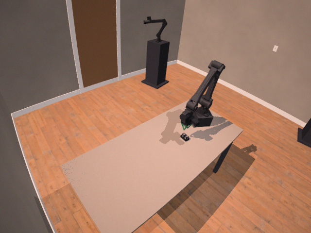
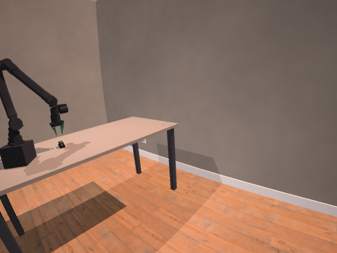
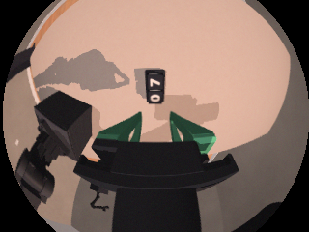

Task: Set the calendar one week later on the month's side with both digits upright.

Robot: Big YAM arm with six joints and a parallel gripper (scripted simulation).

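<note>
The dark calendar tray is 2 cm to the left of my hand and 10 cm below it.
</note>
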